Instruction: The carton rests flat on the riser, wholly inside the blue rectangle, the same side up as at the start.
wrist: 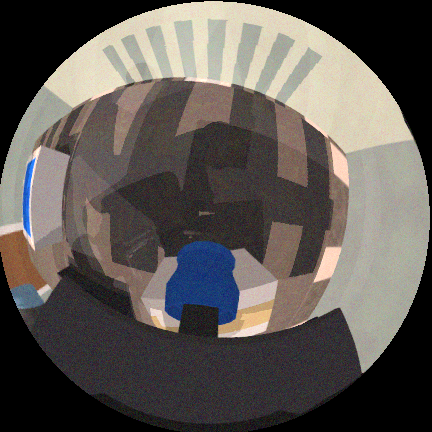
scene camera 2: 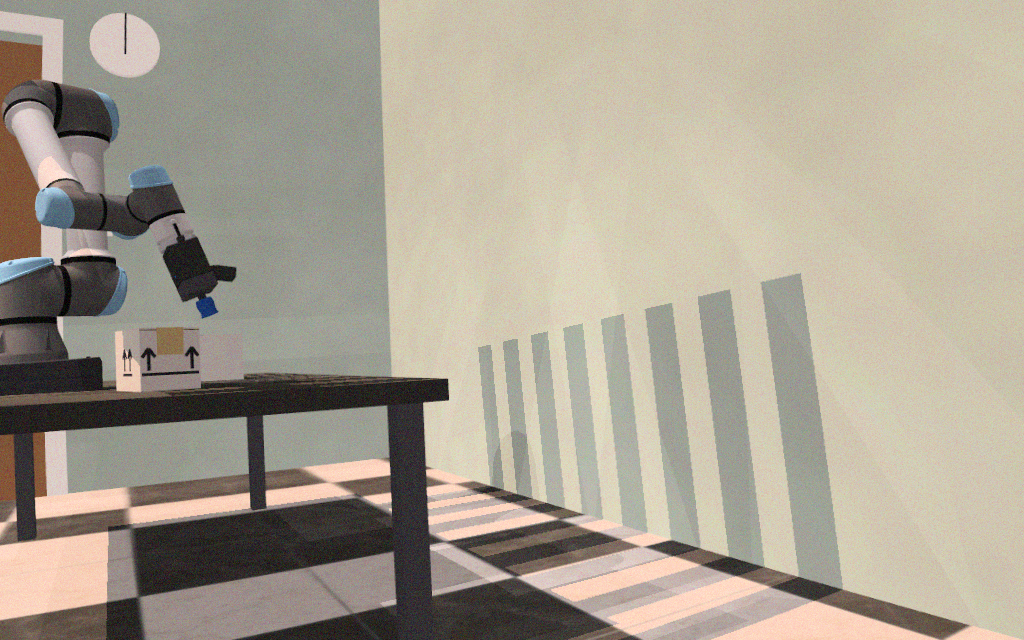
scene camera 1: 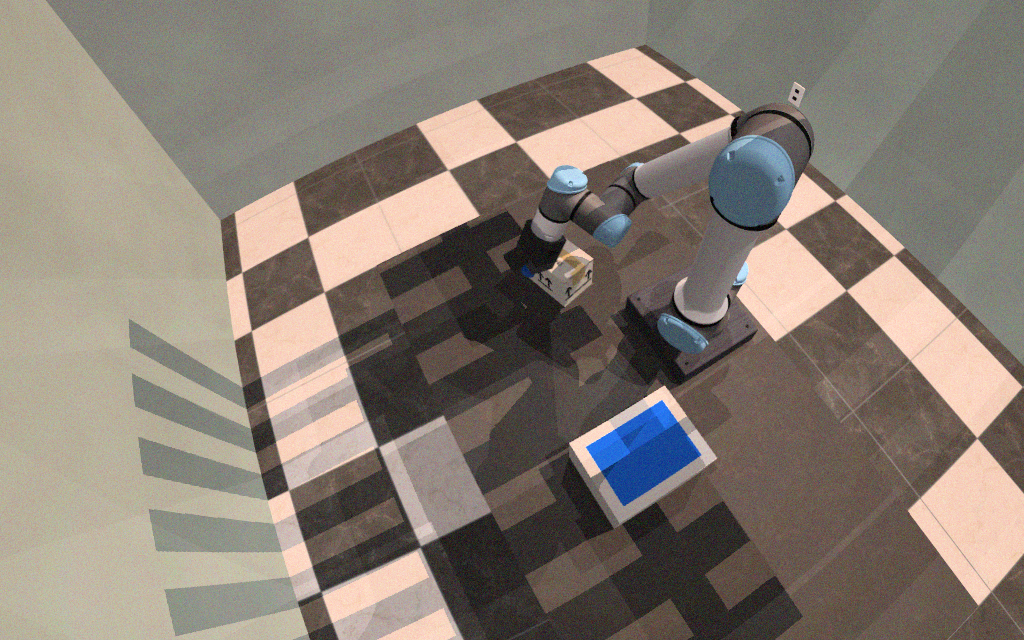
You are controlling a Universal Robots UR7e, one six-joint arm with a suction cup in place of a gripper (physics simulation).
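Places are measured from the arm's base along level axes (x back, y left, z down), in centimetres.
Where they show: end effector, tool point: [wrist: 205, 264] [scene camera 2: 210, 314] [scene camera 1: 528, 271]; arm's base, origin of the base link: [scene camera 2: 29, 364].
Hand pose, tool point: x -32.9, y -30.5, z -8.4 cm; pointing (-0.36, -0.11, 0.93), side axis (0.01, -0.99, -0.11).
Each offset is from my tool point to the top centre of the thing.
The white carton {dx +10.3, dy -2.3, dz +2.8 cm} [scene camera 1: 578, 283] [scene camera 2: 169, 362] [wrist: 256, 272] stands upright on the table, its arrows pointing up and tan tape over its top. My gripper, a blue suction cup [scene camera 1: 527, 270] [scene camera 2: 206, 307] [wrist: 202, 282] on a tilted black tool, is apart from the carton. In scene camera 2 it appears above the carton's right top edge with a gap; nothing hangs from it. In the wrist view it hides part of the carton. The pale riser {dx -2.8, dy +51.7, dz +2.4 cm} [scene camera 1: 668, 483] [scene camera 2: 223, 356] [wrist: 50, 200] carries the blue rectangle {dx -2.8, dy +51.7, dz +2.4 cm} [scene camera 1: 649, 460] [wrist: 28, 200], with no carton on it.
The dark robot base [scene camera 1: 728, 335] [scene camera 2: 75, 373] stands on the table [scene camera 2: 324, 388], between the carton and riser on one side in scene camera 1. Part of the tool hangs over the carton there. Walls [scene camera 1: 377, 83] [scene camera 2: 679, 150] stand beyond the table.
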